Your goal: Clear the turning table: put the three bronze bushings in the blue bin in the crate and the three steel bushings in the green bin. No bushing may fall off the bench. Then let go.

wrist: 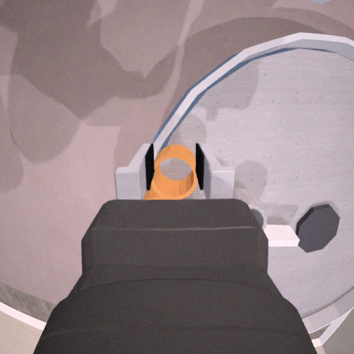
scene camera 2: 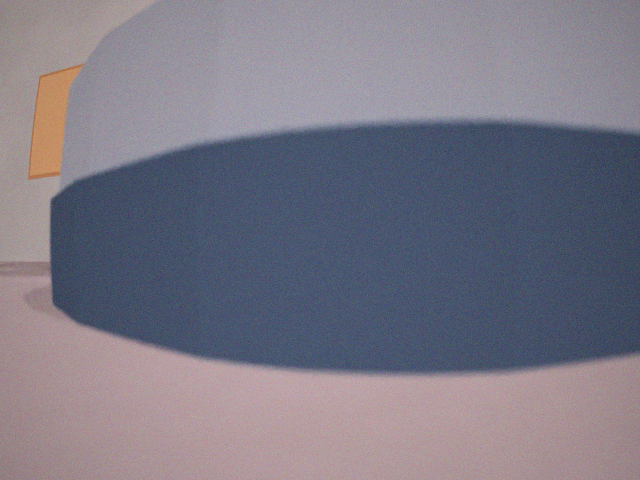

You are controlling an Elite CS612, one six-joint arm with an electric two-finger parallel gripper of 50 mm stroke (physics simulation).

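Note:
A bronze bushing (wrist: 175, 188) stands upright near the left rim of the turning table (wrist: 300, 110) in the wrist view. My gripper (wrist: 174, 157) is open, its two fingers on either side of this bushing with narrow gaps. Part of a second bronze bushing (wrist: 151, 194) shows just below it, mostly hidden by the gripper body. Small grey parts right of the gripper may be steel bushings, but they are too hidden to tell. The blue and green bins do not show. In scene camera 2 a large blue and pale grey round body fills the view; my gripper does not show there.
A dark octagonal knob (wrist: 318, 228) and a white bar (wrist: 281, 235) are on the turning table, right of the gripper. The table's raised rim (wrist: 185, 105) curves close by the left finger. An orange panel (scene camera 2: 49, 124) is on the wall in scene camera 2.

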